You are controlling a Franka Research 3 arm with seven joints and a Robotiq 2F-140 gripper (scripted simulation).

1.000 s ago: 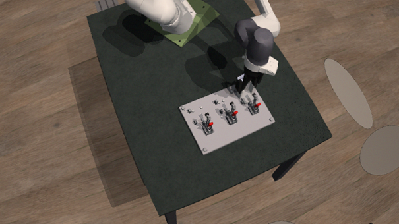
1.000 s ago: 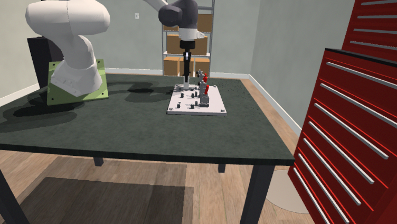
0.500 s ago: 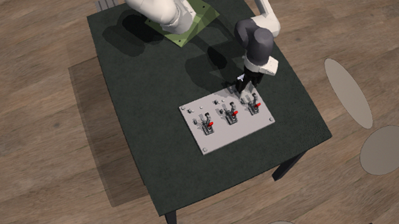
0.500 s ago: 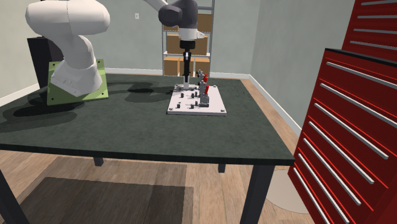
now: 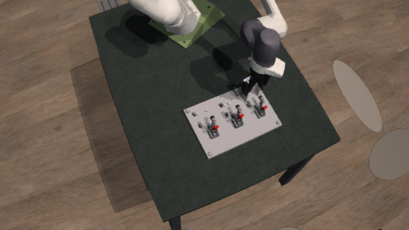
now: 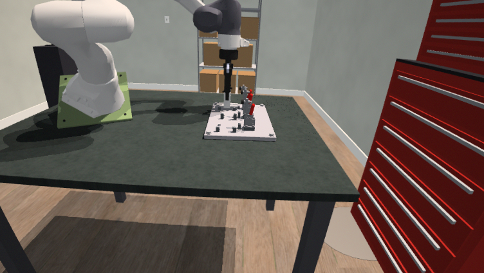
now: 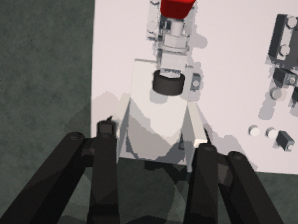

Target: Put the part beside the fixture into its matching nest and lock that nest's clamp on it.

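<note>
Now: hand 3 cm above the part. Round my hand: light grey fixture plate (6 cm ahead, 11 cm to the right, 5 cm below); then clamp (8 cm ahead).
</note>
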